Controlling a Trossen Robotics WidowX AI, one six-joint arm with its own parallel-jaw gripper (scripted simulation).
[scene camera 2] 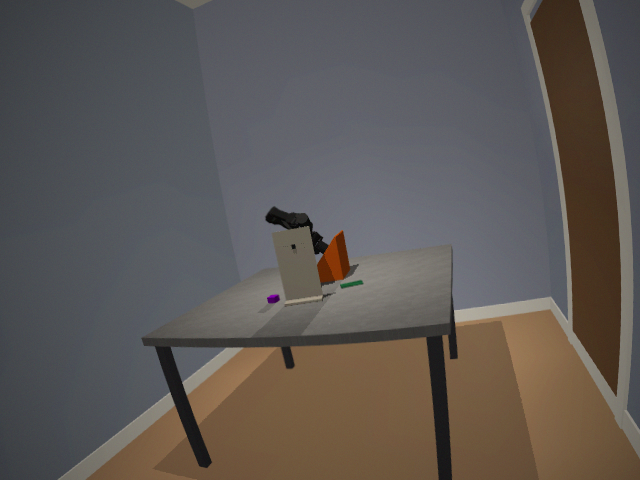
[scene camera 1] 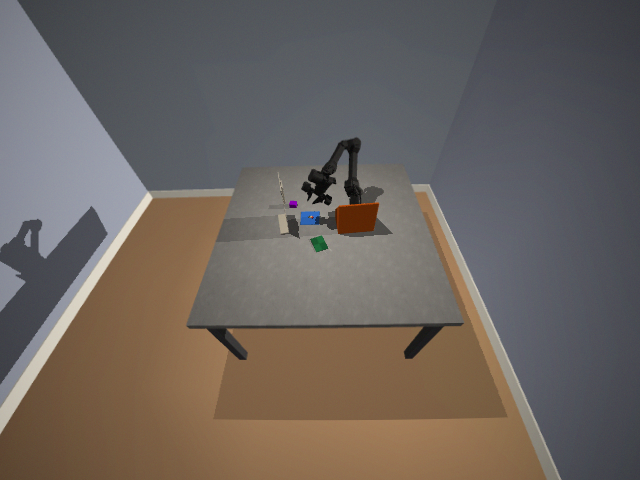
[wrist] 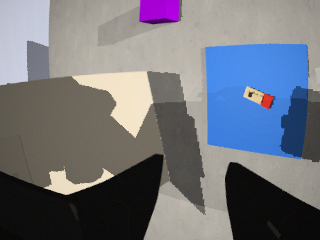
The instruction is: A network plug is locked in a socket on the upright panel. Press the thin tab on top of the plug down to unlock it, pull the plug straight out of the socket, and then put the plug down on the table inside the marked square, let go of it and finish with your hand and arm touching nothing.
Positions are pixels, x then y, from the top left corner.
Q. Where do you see a beige panel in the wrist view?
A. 71,133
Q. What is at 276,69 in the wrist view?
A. A blue marked square.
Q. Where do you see a beige panel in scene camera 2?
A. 294,250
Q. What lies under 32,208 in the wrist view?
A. The gripper.
